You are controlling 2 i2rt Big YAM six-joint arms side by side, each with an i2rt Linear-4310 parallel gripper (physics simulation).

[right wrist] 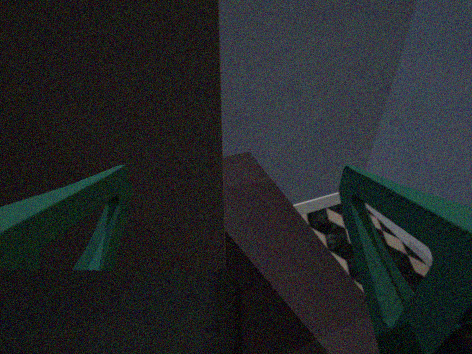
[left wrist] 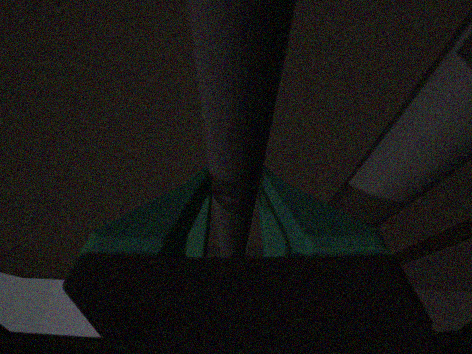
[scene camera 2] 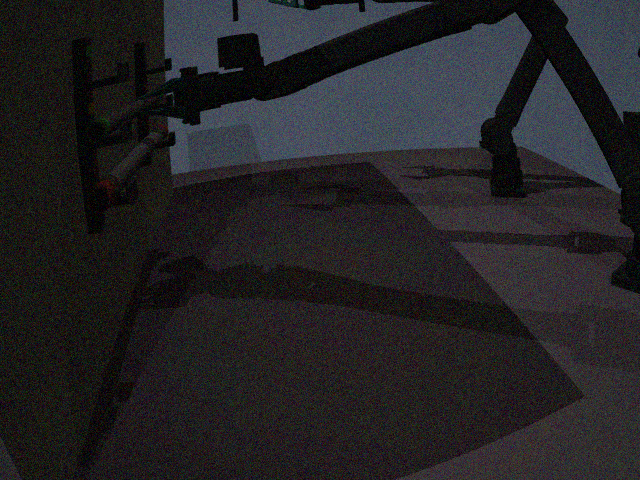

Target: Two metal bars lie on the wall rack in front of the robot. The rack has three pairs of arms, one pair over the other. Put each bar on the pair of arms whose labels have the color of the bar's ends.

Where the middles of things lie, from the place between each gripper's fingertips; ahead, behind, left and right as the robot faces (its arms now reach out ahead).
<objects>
I see the red-ended bar (left wrist: 417, 150) 26 cm ahead of my right hand, 54 cm to the left of it and 27 cm below it.
My left hand is 80 mm to the right of the red-ended bar, 70 mm above it and 10 mm past it.
</objects>
